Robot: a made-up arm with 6 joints.
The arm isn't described. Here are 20 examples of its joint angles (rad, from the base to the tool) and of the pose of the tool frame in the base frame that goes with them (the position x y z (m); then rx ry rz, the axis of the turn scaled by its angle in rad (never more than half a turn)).
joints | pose
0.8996 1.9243 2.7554 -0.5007 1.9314 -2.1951 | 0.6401 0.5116 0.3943 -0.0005 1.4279 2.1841
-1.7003 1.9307 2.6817 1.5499 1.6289 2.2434 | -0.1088 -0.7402 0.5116 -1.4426 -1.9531 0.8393
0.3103 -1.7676 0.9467 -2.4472 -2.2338 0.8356 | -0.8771 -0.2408 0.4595 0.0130 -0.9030 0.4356
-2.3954 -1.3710 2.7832 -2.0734 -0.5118 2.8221 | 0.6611 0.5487 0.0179 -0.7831 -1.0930 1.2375
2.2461 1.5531 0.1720 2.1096 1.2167 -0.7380 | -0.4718 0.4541 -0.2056 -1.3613 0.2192 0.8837
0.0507 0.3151 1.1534 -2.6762 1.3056 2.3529 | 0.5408 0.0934 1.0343 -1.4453 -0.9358 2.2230
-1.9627 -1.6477 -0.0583 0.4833 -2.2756 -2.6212 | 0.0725 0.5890 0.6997 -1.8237 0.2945 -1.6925
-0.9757 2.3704 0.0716 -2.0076 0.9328 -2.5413 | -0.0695 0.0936 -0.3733 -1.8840 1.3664 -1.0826
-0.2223 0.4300 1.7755 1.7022 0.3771 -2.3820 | 0.1625 -0.0508 1.2141 1.9758 0.7247 -0.6684
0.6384 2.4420 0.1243 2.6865 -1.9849 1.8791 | -0.0702 0.0586 -0.4964 -1.3132 -1.8623 1.9932
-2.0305 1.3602 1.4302 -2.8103 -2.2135 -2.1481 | -0.3371 -0.9262 0.3069 0.1394 -2.7800 -0.3574
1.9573 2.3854 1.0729 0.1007 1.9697 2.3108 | -0.0348 0.4885 -0.5901 1.7406 -0.5540 0.1025
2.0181 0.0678 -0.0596 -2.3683 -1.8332 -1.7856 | -0.2843 0.3976 0.5574 2.3786 0.7039 0.8522
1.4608 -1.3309 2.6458 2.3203 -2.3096 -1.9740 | -0.1737 -0.7607 -0.0440 0.9130 -0.6712 -0.8783
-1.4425 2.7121 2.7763 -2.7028 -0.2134 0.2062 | 0.1552 -0.6892 -0.2521 -2.2976 -1.2028 -0.6349
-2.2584 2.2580 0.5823 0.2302 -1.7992 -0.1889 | -0.3454 -0.1830 -0.5602 0.8105 -1.8357 -0.1507
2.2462 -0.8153 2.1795 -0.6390 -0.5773 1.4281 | 0.6252 -0.5899 0.7525 -2.4994 -1.5074 -0.5772
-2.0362 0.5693 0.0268 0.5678 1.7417 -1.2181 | -0.4532 -0.5956 0.4902 2.6070 -0.3861 -1.4420
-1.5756 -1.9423 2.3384 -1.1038 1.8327 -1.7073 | -0.1264 0.7836 -0.3049 -1.9732 0.9188 -0.0446
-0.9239 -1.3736 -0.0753 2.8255 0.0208 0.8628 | -0.1631 0.3401 0.8386 1.8063 1.9754 0.4343
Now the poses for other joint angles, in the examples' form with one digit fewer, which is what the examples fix.
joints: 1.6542 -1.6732 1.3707 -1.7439 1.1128 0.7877
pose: 0.106 -1.005 0.398 -0.187 -1.704 -1.527
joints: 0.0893 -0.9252 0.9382 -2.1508 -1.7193 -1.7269
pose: -0.422 -0.016 1.068 -0.997 1.950 -1.307
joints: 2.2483 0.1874 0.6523 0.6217 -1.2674 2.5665
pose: -0.194 0.438 1.020 0.451 -1.475 0.938
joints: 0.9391 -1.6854 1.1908 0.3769 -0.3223 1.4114
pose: -0.474 -0.911 0.292 -2.555 0.610 0.517
